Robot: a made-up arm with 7 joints. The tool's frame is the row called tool.
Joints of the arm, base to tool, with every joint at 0 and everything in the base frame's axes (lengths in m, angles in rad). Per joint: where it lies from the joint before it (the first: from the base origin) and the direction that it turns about. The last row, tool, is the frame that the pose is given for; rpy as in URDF.
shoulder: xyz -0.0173 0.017 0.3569 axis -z
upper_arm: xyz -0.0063 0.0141 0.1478 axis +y
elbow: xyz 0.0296 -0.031 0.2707 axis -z
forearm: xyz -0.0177 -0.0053 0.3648 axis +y
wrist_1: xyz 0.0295 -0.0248 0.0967 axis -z
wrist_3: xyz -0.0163 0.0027 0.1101 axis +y
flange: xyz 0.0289 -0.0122 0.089 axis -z
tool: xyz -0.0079 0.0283 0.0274 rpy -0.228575 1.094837 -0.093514
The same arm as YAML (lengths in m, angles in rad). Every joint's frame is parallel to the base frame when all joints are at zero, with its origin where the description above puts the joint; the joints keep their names.
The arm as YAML. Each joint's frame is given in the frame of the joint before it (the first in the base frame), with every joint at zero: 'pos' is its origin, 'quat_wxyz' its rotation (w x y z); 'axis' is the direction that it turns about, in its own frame. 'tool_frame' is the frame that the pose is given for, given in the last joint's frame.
length_unit: m
angle_unit: rad
joints:
  - joint: shoulder
    pos: [-0.0173, 0.017, 0.3569]
    quat_wxyz: [1.0, 0.0, 0.0, 0.0]
    axis: [0.0, 0.0, -1.0]
  - joint: upper_arm
    pos: [-0.0063, 0.0141, 0.1478]
    quat_wxyz: [1.0, 0.0, 0.0, 0.0]
    axis: [0.0, 1.0, 0.0]
  - joint: elbow
    pos: [0.0296, -0.031, 0.2707]
    quat_wxyz: [1.0, 0.0, 0.0, 0.0]
    axis: [0.0, 0.0, -1.0]
  - joint: forearm
    pos: [-0.0177, -0.0053, 0.3648]
    quat_wxyz: [1.0, 0.0, 0.0, 0.0]
    axis: [0.0, 1.0, 0.0]
  - joint: wrist_1
    pos: [0.0295, -0.0248, 0.0967]
    quat_wxyz: [1.0, 0.0, 0.0, 0.0]
    axis: [0.0, 0.0, -1.0]
  - joint: wrist_3
    pos: [-0.0163, 0.0027, 0.1101]
    quat_wxyz: [1.0, 0.0, 0.0, 0.0]
    axis: [0.0, 1.0, 0.0]
  - joint: flange
    pos: [0.0289, -0.0122, 0.089]
    quat_wxyz: [1.0, 0.0, 0.0, 0.0]
    axis: [0.0, 0.0, -1.0]
tool_frame:
  pos: [-0.0079, 0.0283, 0.0274]
  quat_wxyz: [0.850148, -0.073099, 0.521075, 0.019641]

